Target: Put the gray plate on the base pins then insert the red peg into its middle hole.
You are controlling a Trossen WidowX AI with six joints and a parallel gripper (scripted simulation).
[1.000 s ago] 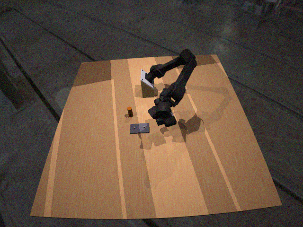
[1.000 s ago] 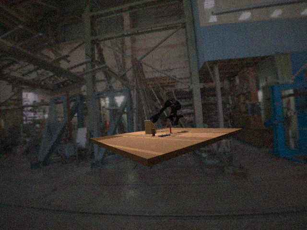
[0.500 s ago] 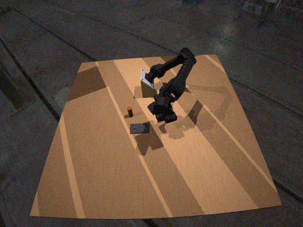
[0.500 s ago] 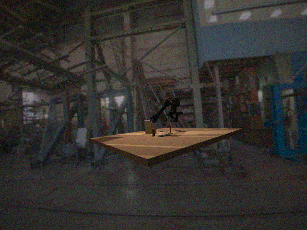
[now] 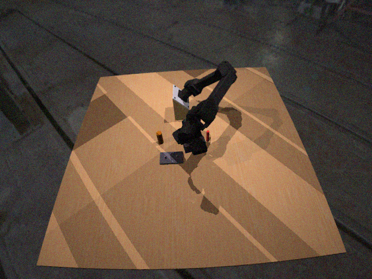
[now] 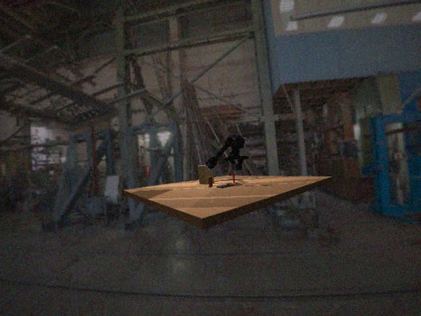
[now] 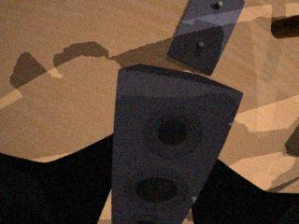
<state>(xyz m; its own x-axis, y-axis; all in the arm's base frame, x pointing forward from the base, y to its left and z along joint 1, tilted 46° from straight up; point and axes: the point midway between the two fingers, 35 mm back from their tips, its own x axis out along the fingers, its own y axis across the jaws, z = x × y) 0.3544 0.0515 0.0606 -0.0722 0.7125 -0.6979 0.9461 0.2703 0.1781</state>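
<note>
Now: the base 1 cm behind my gripper tip, 12 cm to the right of it and 12 cm below it. Round my gripper tip: red peg (13 cm behind, 7 cm to the left, 8 cm below); then gray plate (3 cm above).
</note>
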